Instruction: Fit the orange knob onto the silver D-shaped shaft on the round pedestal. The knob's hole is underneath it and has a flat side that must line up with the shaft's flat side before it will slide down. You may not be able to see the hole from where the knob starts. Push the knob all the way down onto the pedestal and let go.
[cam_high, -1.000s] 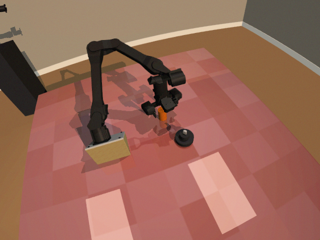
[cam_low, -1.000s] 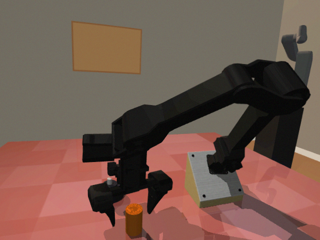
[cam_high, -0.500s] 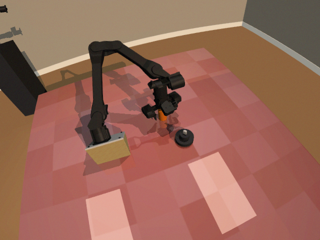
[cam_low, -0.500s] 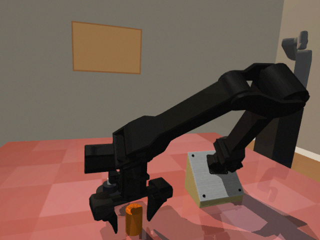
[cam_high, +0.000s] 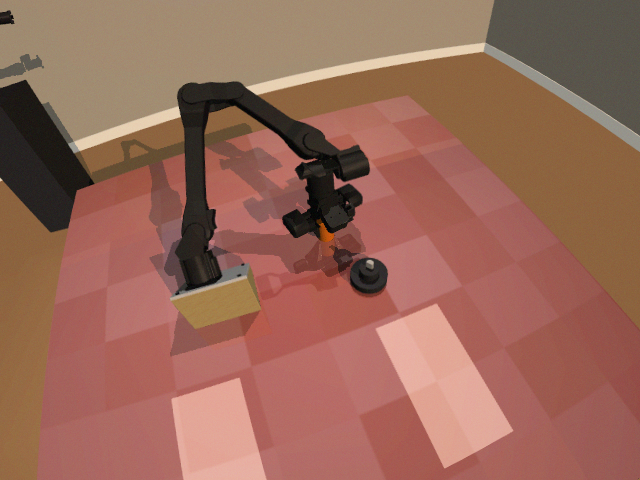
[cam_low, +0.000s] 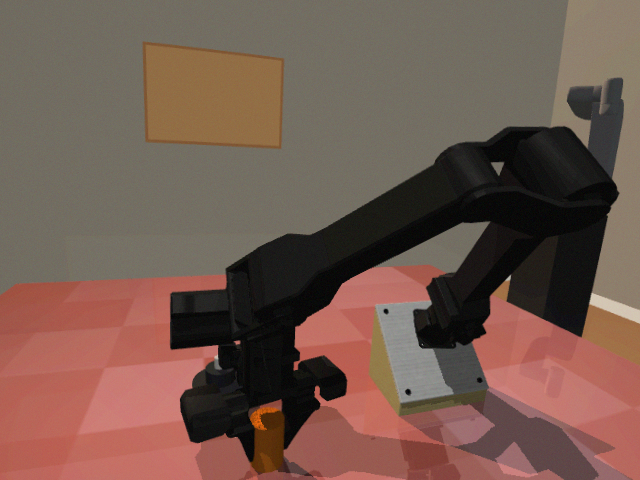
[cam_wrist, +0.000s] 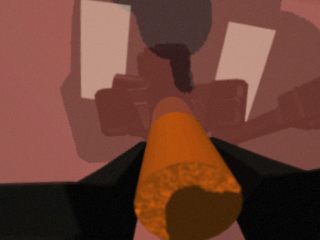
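Now: the pedestal 150 mm to the right of my gripper tip, 70 mm ahead of it and 20 mm above it. Also, from my gripper tip: orange knob (30 mm above).
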